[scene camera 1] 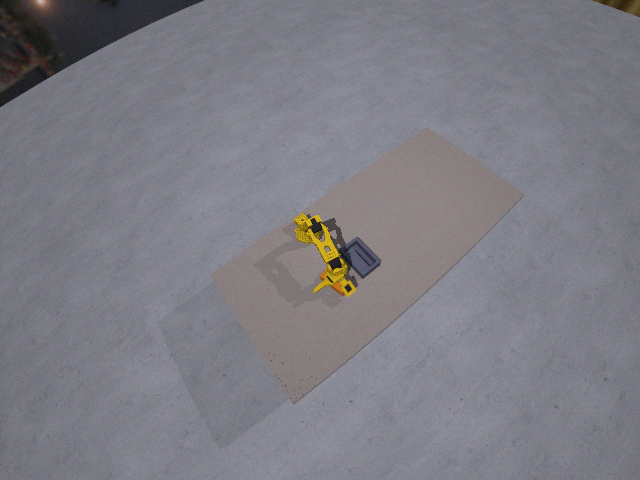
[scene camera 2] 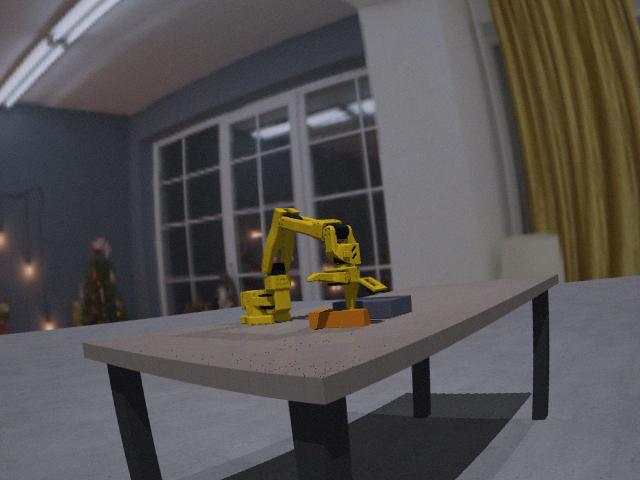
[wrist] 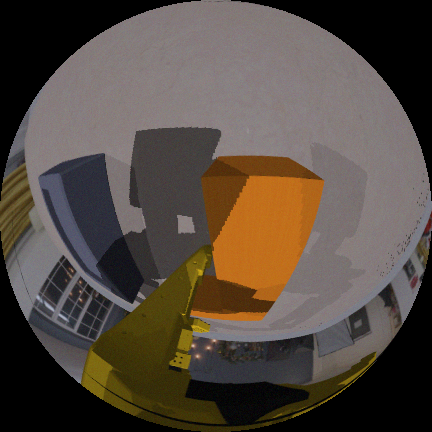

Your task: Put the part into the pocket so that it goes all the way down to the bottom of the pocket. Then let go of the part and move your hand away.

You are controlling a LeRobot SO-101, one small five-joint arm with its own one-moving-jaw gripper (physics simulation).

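Pixels of known places: hand, its tool point: [scene camera 2: 349, 317] [wrist: 212, 254]; arm's base, origin of its link: [scene camera 2: 273, 321].
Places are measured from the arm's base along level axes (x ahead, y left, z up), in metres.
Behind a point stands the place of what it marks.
Observation:
The orange part [scene camera 1: 338, 289] {x 0.261, y -0.067, z 0.030 m} [scene camera 2: 340, 318] {x 0.239, y -0.074, z 0.017 m} [wrist: 267, 225] is a block lying flat on the table, outside the pocket. The blue-grey pocket [scene camera 1: 371, 267] {x 0.276, y 0.080, z 0.035 m} [scene camera 2: 393, 306] {x 0.280, y 0.048, z 0.022 m} [wrist: 82, 215] {x 0.251, y 0.035, z 0.028 m} is an open-topped box beside it, with a gap of table between them. My gripper [scene camera 1: 326, 287] [scene camera 2: 329, 293] is wide open and holds nothing. Its fixed jaw [wrist: 150, 315] points down, with its tip at the part's side that faces the pocket, close to the part's top level. Whether it touches is unclear. The moving jaw is swung far out to the other side. The pocket's floor is hidden in the wrist view.
The table [scene camera 1: 413, 191] {x 0.119, y 0.487, z 0.000 m} [scene camera 2: 206, 356] {x 0.225, y -0.385, z 0.000 m} carries the arm's base [scene camera 2: 266, 307] {x -0.003, y -0.012, z 0.034 m}, the part and the pocket. The near table edge runs beyond the part in the first scene view. Shadows of the arm fall around the part. A yellow curtain [scene camera 2: 537, 155] hangs in the background.

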